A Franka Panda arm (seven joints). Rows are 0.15 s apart.
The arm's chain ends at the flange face. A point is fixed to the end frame.
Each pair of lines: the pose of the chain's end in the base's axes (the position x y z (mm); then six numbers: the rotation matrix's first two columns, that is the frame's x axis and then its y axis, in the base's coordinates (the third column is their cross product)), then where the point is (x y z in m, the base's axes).
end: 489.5 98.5 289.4 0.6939 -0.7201 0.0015 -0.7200 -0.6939 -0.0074
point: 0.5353 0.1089 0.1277
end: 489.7 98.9 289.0 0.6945 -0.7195 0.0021 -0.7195 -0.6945 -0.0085
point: 0.5357 0.1094 0.1274
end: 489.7 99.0 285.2 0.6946 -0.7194 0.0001 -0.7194 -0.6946 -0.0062
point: 0.5352 0.1095 0.1234
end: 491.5 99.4 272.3 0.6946 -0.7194 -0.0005 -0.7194 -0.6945 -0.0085
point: 0.5372 0.1102 0.1106
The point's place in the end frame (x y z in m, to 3 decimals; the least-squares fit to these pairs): 0.024 -0.039 0.162
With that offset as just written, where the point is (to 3 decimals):
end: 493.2 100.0 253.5 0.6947 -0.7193 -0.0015 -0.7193 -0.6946 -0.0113
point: 0.539 0.111 0.092
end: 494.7 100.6 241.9 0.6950 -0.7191 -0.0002 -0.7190 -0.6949 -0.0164
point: 0.541 0.112 0.081
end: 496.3 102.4 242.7 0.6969 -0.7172 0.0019 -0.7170 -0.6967 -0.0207
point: 0.544 0.114 0.082
